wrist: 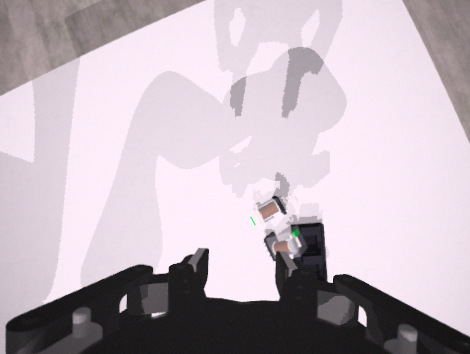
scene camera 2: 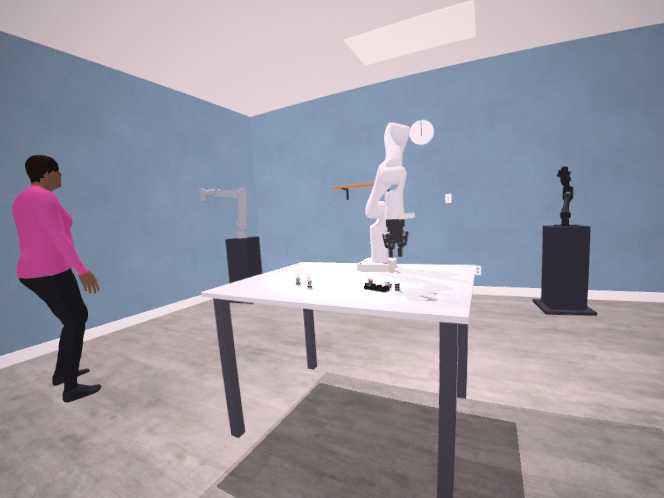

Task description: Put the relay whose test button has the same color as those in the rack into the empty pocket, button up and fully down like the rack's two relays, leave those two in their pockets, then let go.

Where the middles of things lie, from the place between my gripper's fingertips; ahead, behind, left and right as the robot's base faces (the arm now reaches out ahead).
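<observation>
The black rack [wrist: 314, 258] is 110 mm below my hand. From that same hand of mine, the rack is also 80 mm to the right of it and 50 mm ahead of it.
</observation>
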